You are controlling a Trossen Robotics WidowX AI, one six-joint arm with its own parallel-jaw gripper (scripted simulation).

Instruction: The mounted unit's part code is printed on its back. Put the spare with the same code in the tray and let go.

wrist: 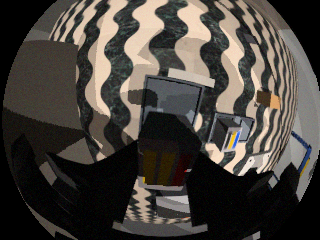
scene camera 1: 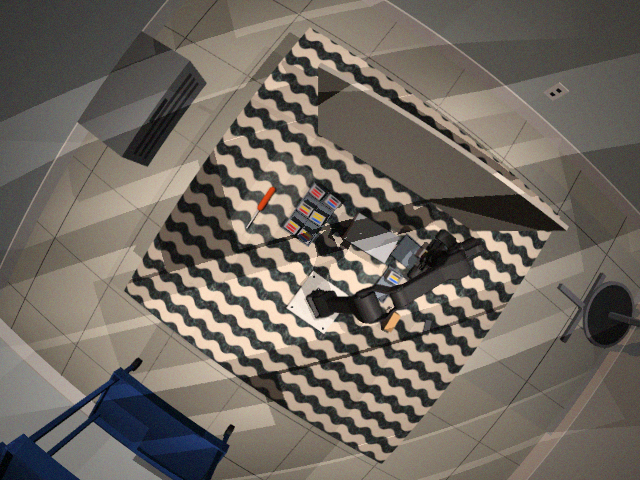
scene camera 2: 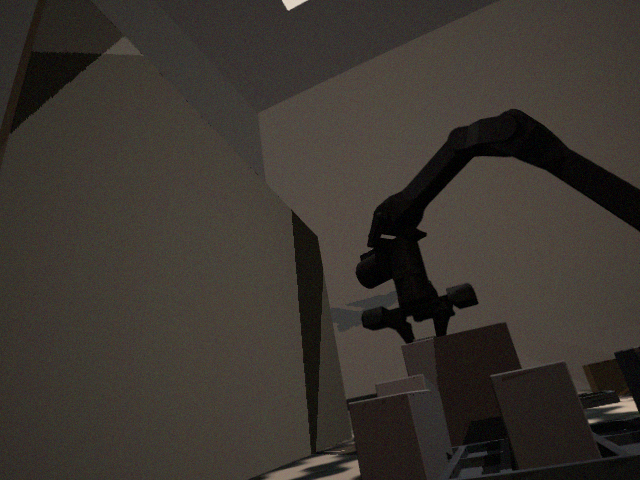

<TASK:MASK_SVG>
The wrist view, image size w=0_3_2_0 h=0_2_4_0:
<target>gripper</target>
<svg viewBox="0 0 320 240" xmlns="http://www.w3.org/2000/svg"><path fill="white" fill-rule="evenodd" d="M55 232L56 240L75 240L71 239L71 237L61 235L60 232ZM11 144L12 171L25 203L49 223L65 229L79 240L243 240L244 237L268 228L268 239L267 235L256 240L268 240L279 231L300 203L297 200L299 197L296 196L300 173L293 163L284 168L280 180L273 189L269 189L267 183L275 172L235 176L215 161L208 159L203 152L199 152L195 165L185 181L185 189L188 192L192 228L207 224L208 231L183 236L133 235L112 227L113 221L124 223L129 200L135 188L139 167L139 140L132 141L127 147L93 164L61 159L53 152L45 153L45 160L57 176L52 187L36 164L32 145L24 133Z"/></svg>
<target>spare unit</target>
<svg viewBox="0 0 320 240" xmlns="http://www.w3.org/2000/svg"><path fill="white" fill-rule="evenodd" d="M149 111L147 117L145 117L143 127L141 127L139 135L137 135L137 140L139 140L139 148L137 148L137 163L139 163L137 176L139 176L139 184L137 185L140 188L157 189L157 191L181 191L185 181L188 179L189 173L193 169L193 165L195 165L197 155L199 155L203 143L201 143L199 135L195 132L195 128L193 128L187 116L176 115L176 113Z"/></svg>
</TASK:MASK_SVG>
